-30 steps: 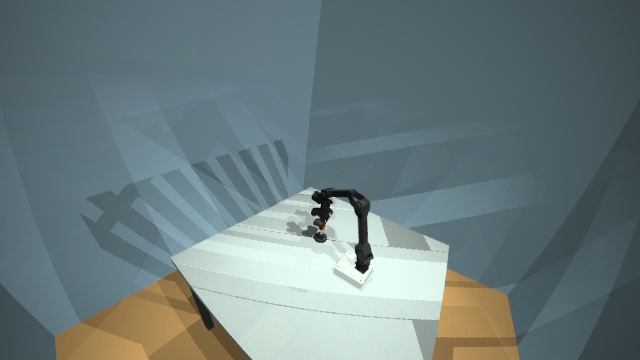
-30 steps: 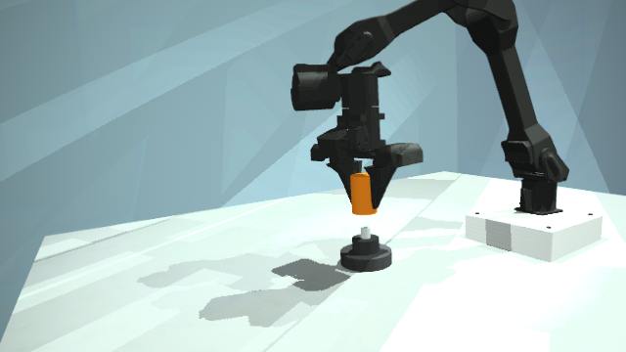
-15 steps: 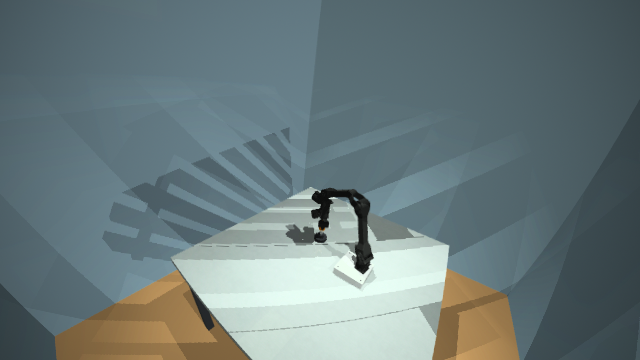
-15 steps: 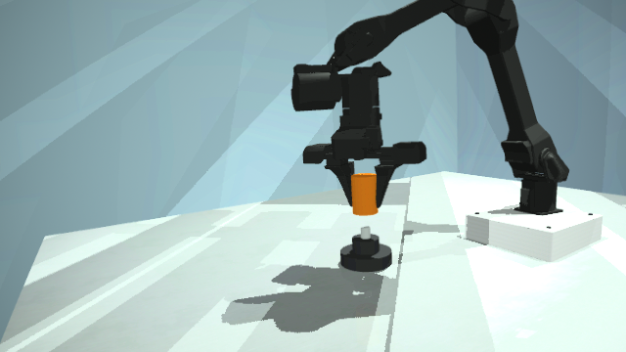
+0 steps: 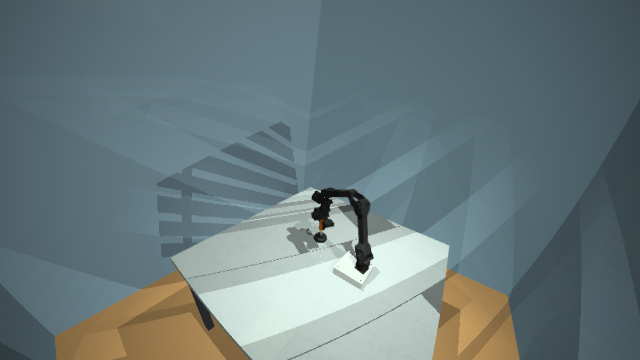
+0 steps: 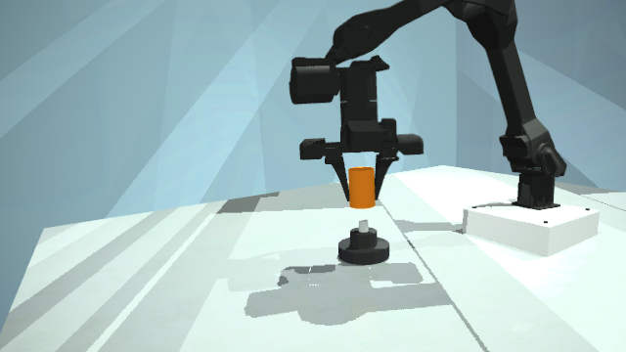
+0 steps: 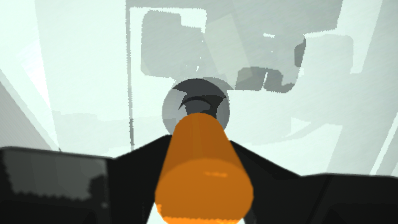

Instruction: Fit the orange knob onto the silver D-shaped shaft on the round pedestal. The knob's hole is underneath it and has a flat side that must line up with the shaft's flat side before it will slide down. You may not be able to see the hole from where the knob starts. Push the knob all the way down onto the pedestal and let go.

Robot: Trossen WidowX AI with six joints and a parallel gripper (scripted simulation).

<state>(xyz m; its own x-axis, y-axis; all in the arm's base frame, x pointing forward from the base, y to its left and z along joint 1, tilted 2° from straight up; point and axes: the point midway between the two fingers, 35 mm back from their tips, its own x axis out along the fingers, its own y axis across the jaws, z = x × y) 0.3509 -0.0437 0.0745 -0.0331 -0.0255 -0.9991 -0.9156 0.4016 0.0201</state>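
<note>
The dark round pedestal lies 60 mm below my gripper tip. From my gripper tip the other things lie so: orange knob: 30 mm above.
</note>
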